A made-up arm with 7 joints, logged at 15 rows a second.
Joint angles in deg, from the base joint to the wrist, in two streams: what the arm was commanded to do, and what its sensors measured. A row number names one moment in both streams.
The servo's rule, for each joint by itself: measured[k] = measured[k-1] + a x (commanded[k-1-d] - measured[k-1]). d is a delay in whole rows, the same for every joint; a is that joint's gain. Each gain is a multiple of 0.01, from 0.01 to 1. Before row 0 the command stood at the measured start. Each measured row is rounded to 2 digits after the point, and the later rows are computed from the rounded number. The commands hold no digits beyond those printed.
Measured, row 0:
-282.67, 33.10, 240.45, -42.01, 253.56, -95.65, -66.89
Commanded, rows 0 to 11:
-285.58, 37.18, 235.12, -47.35, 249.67, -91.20, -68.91
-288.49, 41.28, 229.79, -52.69, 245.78, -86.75, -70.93
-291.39, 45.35, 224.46, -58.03, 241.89, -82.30, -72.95
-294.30, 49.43, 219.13, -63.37, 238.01, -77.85, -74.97
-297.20, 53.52, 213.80, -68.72, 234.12, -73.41, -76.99
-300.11, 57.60, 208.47, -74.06, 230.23, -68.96, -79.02
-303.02, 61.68, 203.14, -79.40, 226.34, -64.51, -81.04
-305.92, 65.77, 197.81, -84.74, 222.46, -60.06, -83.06
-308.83, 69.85, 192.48, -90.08, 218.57, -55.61, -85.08
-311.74, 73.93, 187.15, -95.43, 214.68, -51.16, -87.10
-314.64, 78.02, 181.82, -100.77, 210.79, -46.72, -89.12
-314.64, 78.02, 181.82, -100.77, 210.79, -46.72, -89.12
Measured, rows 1 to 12:
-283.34, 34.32, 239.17, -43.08, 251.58, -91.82, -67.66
-284.52, 36.41, 236.92, -45.00, 248.62, -87.46, -68.90
-286.10, 39.09, 233.93, -47.61, 245.19, -83.02, -70.44
-287.99, 42.19, 230.38, -50.76, 241.53, -78.57, -72.16
-290.11, 45.59, 226.40, -54.35, 237.75, -74.13, -74.00
-292.41, 49.19, 222.10, -58.29, 233.91, -69.68, -75.91
-294.85, 52.94, 217.55, -62.51, 230.05, -65.23, -77.86
-297.40, 56.79, 212.81, -66.96, 226.18, -60.78, -79.84
-300.03, 60.71, 207.93, -71.58, 222.30, -56.33, -81.83
-302.72, 64.68, 202.94, -76.35, 218.41, -51.88, -83.83
-305.46, 68.68, 197.87, -81.23, 214.52, -47.44, -85.84
-307.57, 71.48, 194.02, -85.14, 212.62, -46.82, -87.09
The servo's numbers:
d 0
a 0.23 0.30 0.24 0.20 0.51 0.86 0.38

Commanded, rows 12 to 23:
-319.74, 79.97, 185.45, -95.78, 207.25, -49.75, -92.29
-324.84, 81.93, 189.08, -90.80, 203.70, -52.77, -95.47
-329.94, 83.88, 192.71, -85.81, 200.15, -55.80, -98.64
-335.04, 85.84, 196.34, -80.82, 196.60, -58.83, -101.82
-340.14, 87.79, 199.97, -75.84, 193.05, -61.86, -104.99
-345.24, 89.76, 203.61, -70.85, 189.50, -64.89, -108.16
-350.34, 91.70, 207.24, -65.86, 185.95, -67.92, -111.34
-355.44, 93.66, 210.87, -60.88, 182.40, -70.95, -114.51
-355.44, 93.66, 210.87, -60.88, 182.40, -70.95, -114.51
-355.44, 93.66, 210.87, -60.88, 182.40, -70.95, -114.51
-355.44, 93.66, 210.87, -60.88, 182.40, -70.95, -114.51
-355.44, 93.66, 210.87, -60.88, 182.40, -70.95, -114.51
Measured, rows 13 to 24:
-310.37, 74.03, 191.96, -87.27, 209.88, -49.34, -89.07
-313.70, 76.40, 191.27, -87.98, 206.73, -52.29, -91.50
-317.44, 78.64, 191.62, -87.55, 203.37, -55.31, -94.21
-321.49, 80.80, 192.75, -86.20, 199.92, -58.34, -97.10
-325.78, 82.90, 194.48, -84.13, 196.42, -61.37, -100.10
-330.26, 84.96, 196.67, -81.47, 192.89, -64.40, -103.16
-334.88, 86.98, 199.21, -78.35, 189.35, -67.43, -106.27
-339.61, 88.98, 202.01, -74.86, 185.81, -70.46, -109.40
-343.25, 90.38, 204.14, -72.06, 184.07, -70.88, -111.34
-346.05, 91.36, 205.76, -69.82, 183.22, -70.94, -112.54
-348.21, 92.05, 206.99, -68.03, 182.80, -70.95, -113.29
-349.87, 92.53, 207.92, -66.60, 182.60, -70.95, -113.75

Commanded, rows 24 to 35:
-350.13, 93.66, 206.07, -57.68, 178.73, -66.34, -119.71
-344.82, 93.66, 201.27, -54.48, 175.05, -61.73, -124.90
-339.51, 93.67, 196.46, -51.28, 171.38, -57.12, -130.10
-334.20, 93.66, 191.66, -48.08, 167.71, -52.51, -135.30
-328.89, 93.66, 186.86, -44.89, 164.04, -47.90, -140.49
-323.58, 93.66, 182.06, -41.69, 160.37, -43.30, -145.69
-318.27, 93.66, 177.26, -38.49, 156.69, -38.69, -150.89
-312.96, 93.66, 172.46, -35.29, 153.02, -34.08, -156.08
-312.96, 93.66, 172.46, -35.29, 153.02, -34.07, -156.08
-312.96, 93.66, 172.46, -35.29, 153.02, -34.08, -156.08
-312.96, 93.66, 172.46, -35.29, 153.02, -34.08, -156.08
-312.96, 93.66, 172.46, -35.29, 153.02, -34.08, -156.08
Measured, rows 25 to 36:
-349.93, 92.87, 207.48, -64.82, 180.63, -66.99, -116.01
-348.75, 93.11, 205.99, -62.75, 177.78, -62.47, -119.39
-346.62, 93.28, 203.70, -60.46, 174.52, -57.87, -123.46
-343.76, 93.39, 200.81, -57.98, 171.05, -53.26, -127.96
-340.34, 93.47, 197.46, -55.36, 167.47, -48.65, -132.72
-336.49, 93.53, 193.76, -52.63, 163.85, -44.05, -137.65
-332.30, 93.57, 189.80, -49.80, 160.20, -39.44, -142.68
-327.85, 93.60, 185.64, -46.90, 156.54, -34.83, -147.77
-324.43, 93.62, 182.48, -44.58, 154.74, -34.18, -150.93
-321.79, 93.63, 180.08, -42.72, 153.86, -34.09, -152.89
-319.76, 93.64, 178.25, -41.23, 153.43, -34.08, -154.10
-318.20, 93.65, 176.86, -40.04, 153.22, -34.08, -154.85

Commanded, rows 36 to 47:
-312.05, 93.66, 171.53, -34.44, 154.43, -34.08, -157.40
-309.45, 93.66, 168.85, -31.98, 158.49, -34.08, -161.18
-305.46, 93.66, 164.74, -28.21, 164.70, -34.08, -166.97
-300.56, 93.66, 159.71, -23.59, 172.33, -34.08, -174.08
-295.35, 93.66, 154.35, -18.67, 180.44, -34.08, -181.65
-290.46, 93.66, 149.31, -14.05, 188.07, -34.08, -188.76
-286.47, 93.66, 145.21, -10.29, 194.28, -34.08, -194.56
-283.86, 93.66, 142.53, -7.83, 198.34, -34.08, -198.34
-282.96, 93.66, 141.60, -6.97, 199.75, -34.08, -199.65
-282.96, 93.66, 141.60, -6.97, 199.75, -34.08, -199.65
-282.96, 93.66, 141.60, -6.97, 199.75, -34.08, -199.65
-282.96, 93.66, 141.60, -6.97, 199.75, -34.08, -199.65
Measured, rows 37 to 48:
-316.79, 93.65, 175.58, -38.92, 153.84, -34.08, -155.82
-315.10, 93.65, 173.96, -37.53, 156.21, -34.08, -157.86
-312.88, 93.65, 171.75, -35.67, 160.54, -34.08, -161.32
-310.05, 93.65, 168.86, -33.25, 166.55, -34.08, -166.17
-306.67, 93.65, 165.38, -30.33, 173.63, -34.08, -172.05
-302.94, 93.65, 161.52, -27.07, 180.99, -34.08, -178.40
-299.15, 93.65, 157.61, -23.71, 187.77, -34.08, -184.54
-295.63, 93.65, 153.99, -20.53, 193.16, -34.08, -189.78
-292.72, 93.65, 151.02, -17.82, 196.52, -34.08, -193.53
-290.48, 93.65, 148.76, -15.65, 198.17, -34.08, -195.86
-288.75, 93.65, 147.04, -13.91, 198.98, -34.08, -197.30
-287.42, 93.65, 145.73, -12.52, 199.37, -34.08, -198.19

